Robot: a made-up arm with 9 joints. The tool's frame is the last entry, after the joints.
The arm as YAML. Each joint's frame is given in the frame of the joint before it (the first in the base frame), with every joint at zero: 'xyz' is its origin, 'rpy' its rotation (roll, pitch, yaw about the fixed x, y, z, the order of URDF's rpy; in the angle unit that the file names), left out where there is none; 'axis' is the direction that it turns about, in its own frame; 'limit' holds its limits. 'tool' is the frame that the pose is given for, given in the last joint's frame.
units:
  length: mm
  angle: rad
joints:
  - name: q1
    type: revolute
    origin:
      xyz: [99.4, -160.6, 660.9]
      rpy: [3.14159, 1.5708, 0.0]
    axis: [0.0, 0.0, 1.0]
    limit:
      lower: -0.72
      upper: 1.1
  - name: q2
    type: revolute
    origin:
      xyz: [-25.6, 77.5, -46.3]
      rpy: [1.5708, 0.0, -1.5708]
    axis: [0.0, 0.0, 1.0]
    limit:
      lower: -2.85
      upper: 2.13
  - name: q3
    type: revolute
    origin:
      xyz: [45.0, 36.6, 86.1]
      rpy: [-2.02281, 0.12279, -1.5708]
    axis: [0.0, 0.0, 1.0]
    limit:
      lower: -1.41
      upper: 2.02
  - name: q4
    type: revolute
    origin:
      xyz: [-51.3, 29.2, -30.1]
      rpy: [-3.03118, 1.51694, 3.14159]
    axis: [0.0, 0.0, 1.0]
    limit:
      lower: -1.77
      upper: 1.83
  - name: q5
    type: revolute
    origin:
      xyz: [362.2, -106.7, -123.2]
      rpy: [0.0, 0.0, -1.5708]
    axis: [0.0, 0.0, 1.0]
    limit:
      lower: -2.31
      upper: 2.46
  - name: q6
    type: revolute
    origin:
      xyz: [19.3, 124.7, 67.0]
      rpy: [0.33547, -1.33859, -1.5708]
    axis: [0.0, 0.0, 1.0]
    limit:
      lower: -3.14
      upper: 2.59
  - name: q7
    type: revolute
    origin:
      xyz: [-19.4, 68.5, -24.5]
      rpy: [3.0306, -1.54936, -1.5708]
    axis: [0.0, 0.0, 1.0]
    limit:
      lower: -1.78
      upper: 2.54
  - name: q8
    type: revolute
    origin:
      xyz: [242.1, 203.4, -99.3]
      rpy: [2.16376, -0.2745, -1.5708]
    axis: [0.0, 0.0, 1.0]
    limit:
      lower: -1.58
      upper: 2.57
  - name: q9
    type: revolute
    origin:
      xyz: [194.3, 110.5, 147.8]
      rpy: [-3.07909, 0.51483, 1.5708]
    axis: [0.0, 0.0, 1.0]
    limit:
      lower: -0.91
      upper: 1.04
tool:
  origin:
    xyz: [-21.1, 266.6, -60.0]
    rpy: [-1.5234, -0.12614, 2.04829]
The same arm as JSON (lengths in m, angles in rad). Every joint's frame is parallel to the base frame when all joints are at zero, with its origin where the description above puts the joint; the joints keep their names.
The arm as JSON. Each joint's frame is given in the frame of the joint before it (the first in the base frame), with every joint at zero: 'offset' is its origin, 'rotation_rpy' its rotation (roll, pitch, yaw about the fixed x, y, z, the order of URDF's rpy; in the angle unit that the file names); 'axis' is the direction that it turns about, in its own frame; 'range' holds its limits. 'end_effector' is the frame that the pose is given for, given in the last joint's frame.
{
  "length_unit": "m",
  "angle_unit": "rad",
  "chain": [
    {
      "id": "q1",
      "offset": [
        0.0994,
        -0.1606,
        0.6609
      ],
      "rotation_rpy": [
        0.0,
        0.0,
        0.0
      ],
      "axis": [
        -1.0,
        0.0,
        0.0
      ],
      "range": [
        -0.72,
        1.1
      ]
    },
    {
      "id": "q2",
      "offset": [
        0.0463,
        -0.0775,
        0.0256
      ],
      "rotation_rpy": [
        0.0,
        0.0,
        0.0
      ],
      "axis": [
        0.0,
        0.0,
        1.0
      ],
      "range": [
        -2.85,
        2.13
      ]
    },
    {
      "id": "q3",
      "offset": [
        -0.0366,
        0.045,
        0.0861
      ],
      "rotation_rpy": [
        0.0,
        0.0,
        0.0
      ],
      "axis": [
        -0.053498,
        0.899571,
        -0.433486
      ],
      "range": [
        -1.41,
        2.02
      ]
    },
    {
      "id": "q4",
      "offset": [
        -0.0525,
        -0.0398,
        -0.0067
      ],
      "rotation_rpy": [
        0.0,
        0.0,
        0.0
      ],
      "axis": [
        1.0,
        0.0,
        0.0
      ],
      "range": [
        -1.77,
        1.83
      ]
    },
    {
      "id": "q5",
      "offset": [
        -0.1232,
        -0.2785,
        0.255
      ],
      "rotation_rpy": [
        0.0,
        0.0,
        0.0
      ],
      "axis": [
        1.0,
        0.0,
        0.0
      ],
      "range": [
        -2.31,
        2.46
      ]
    },
    {
      "id": "q6",
      "offset": [
        0.067,
        -0.1035,
        0.0721
      ],
      "rotation_rpy": [
        0.0,
        0.0,
        0.0
      ],
      "axis": [
        0.2173,
        -0.970101,
        0.1081
      ],
      "range": [
        -3.14,
        2.59
      ]
    },
    {
      "id": "q7",
      "offset": [
        -0.019,
        0.0285,
        0.0671
      ],
      "rotation_rpy": [
        0.0,
        0.0,
        0.0
      ],
      "axis": [
        -0.187695,
        -0.128596,
        -0.973773
      ],
      "range": [
        -1.78,
        2.54
      ]
    },
    {
      "id": "q8",
      "offset": [
        -0.1241,
        -0.2621,
        0.1605
      ],
      "rotation_rpy": [
        0.0,
        0.0,
        0.0
      ],
      "axis": [
        0.067298,
        0.905077,
        0.419889
      ],
      "range": [
        -1.58,
        2.57
      ]
    },
    {
      "id": "q9",
      "offset": [
        0.1256,
        0.2071,
        -0.1146
      ],
      "rotation_rpy": [
        0.0,
        0.0,
        0.0
      ],
      "axis": [
        0.125805,
        -0.990941,
        0.047002
      ],
      "range": [
        -0.91,
        1.04
      ]
    }
  ],
  "end_effector": {
    "offset": [
      0.237,
      0.0855,
      -0.108
    ],
    "rotation_rpy": [
      0.0,
      0.0,
      0.0
    ]
  }
}

